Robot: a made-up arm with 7 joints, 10 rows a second.
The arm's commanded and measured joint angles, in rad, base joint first. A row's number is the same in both.
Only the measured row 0 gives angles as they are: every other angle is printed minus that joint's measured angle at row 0.
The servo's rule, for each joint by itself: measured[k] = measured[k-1] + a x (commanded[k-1-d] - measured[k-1]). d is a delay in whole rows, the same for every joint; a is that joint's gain. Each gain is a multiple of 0.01, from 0.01 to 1. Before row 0 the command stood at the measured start. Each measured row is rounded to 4 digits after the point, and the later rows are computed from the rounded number. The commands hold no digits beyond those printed.
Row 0, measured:
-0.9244, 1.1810, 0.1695, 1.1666, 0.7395, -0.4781, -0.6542
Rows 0 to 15, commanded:
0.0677, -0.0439, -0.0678, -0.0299, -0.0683, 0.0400, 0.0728
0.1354, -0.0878, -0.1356, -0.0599, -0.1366, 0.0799, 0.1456
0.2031, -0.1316, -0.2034, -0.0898, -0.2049, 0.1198, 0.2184
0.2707, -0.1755, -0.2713, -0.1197, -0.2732, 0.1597, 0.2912
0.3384, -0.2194, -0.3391, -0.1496, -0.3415, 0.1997, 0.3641
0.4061, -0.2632, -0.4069, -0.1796, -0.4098, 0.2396, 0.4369
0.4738, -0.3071, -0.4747, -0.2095, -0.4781, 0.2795, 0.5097
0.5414, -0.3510, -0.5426, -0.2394, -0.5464, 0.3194, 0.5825
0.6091, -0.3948, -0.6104, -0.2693, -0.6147, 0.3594, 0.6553
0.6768, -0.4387, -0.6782, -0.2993, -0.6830, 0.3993, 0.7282
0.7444, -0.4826, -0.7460, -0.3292, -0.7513, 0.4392, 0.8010
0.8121, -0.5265, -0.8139, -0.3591, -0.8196, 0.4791, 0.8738
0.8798, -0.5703, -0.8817, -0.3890, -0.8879, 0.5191, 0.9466
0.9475, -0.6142, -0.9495, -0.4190, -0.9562, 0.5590, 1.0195
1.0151, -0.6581, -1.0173, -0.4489, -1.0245, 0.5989, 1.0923
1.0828, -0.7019, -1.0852, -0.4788, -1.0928, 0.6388, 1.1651
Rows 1 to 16, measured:
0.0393, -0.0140, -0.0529, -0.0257, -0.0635, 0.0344, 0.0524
0.0950, -0.0376, -0.1174, -0.0551, -0.1315, 0.0735, 0.1195
0.1577, -0.0677, -0.1845, -0.0849, -0.1998, 0.1133, 0.1907
0.2232, -0.1022, -0.2522, -0.1148, -0.2681, 0.1532, 0.2631
0.2900, -0.1397, -0.3200, -0.1447, -0.3364, 0.1932, 0.3358
0.3573, -0.1792, -0.3878, -0.1747, -0.4047, 0.2331, 0.4086
0.4249, -0.2201, -0.4556, -0.2046, -0.4730, 0.2730, 0.4814
0.4925, -0.2620, -0.5235, -0.2345, -0.5413, 0.3129, 0.5542
0.5601, -0.3045, -0.5913, -0.2644, -0.6096, 0.3529, 0.6270
0.6278, -0.3474, -0.6591, -0.2944, -0.6779, 0.3928, 0.6999
0.6954, -0.3907, -0.7269, -0.3243, -0.7462, 0.4327, 0.7727
0.7631, -0.4342, -0.7948, -0.3542, -0.8145, 0.4726, 0.8455
0.8308, -0.4778, -0.8626, -0.3841, -0.8828, 0.5126, 0.9183
0.8985, -0.5214, -0.9304, -0.4141, -0.9511, 0.5525, 0.9912
0.9661, -0.5651, -0.9982, -0.4440, -1.0194, 0.5924, 1.0640
1.0338, -0.6089, -1.0661, -0.4739, -1.0877, 0.6323, 1.1368
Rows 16 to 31, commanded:
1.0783, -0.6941, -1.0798, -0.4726, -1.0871, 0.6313, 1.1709
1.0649, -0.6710, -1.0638, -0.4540, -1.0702, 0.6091, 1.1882
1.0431, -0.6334, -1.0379, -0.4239, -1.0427, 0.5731, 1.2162
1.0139, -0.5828, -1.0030, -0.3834, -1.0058, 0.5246, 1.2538
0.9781, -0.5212, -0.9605, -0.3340, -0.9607, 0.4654, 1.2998
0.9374, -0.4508, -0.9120, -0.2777, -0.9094, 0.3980, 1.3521
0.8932, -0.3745, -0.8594, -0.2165, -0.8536, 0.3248, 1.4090
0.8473, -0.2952, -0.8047, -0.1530, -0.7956, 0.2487, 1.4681
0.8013, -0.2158, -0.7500, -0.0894, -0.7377, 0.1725, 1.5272
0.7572, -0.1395, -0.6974, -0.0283, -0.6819, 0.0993, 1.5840
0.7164, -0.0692, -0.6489, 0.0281, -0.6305, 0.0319, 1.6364
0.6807, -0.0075, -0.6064, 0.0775, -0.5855, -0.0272, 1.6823
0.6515, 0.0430, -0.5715, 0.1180, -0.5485, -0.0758, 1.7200
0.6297, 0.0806, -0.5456, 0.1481, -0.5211, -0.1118, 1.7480
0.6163, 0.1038, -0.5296, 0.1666, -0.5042, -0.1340, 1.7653
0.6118, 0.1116, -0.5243, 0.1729, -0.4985, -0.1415, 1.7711
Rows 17 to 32, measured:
1.0596, -0.6362, -1.0768, -0.4728, -1.0871, 0.6314, 1.1614
1.0627, -0.6473, -1.0667, -0.4566, -1.0714, 0.6122, 1.1807
1.0513, -0.6429, -1.0442, -0.4285, -1.0447, 0.5786, 1.2063
1.0296, -0.6237, -1.0121, -0.3897, -1.0085, 0.5322, 1.2405
0.9997, -0.5909, -0.9719, -0.3418, -0.9640, 0.4748, 1.2832
0.9636, -0.5461, -0.9252, -0.2867, -0.9132, 0.4088, 1.3328
0.9228, -0.4912, -0.8739, -0.2263, -0.8578, 0.3366, 1.3877
0.8790, -0.4285, -0.8199, -0.1633, -0.8000, 0.2610, 1.4456
0.8339, -0.3604, -0.7654, -0.0997, -0.7421, 0.1849, 1.5044
0.7894, -0.2897, -0.7124, -0.0383, -0.6861, 0.1113, 1.5617
0.7471, -0.2191, -0.6629, 0.0188, -0.6344, 0.0430, 1.6155
0.7086, -0.1514, -0.6188, 0.0693, -0.5889, -0.0174, 1.6636
0.6755, -0.0892, -0.5819, 0.1112, -0.5513, -0.0676, 1.7042
0.6489, -0.0349, -0.5536, 0.1429, -0.5232, -0.1056, 1.7357
0.6300, 0.0095, -0.5349, 0.1633, -0.5055, -0.1300, 1.7570
0.6194, 0.0422, -0.5266, 0.1716, -0.4990, -0.1399, 1.7672

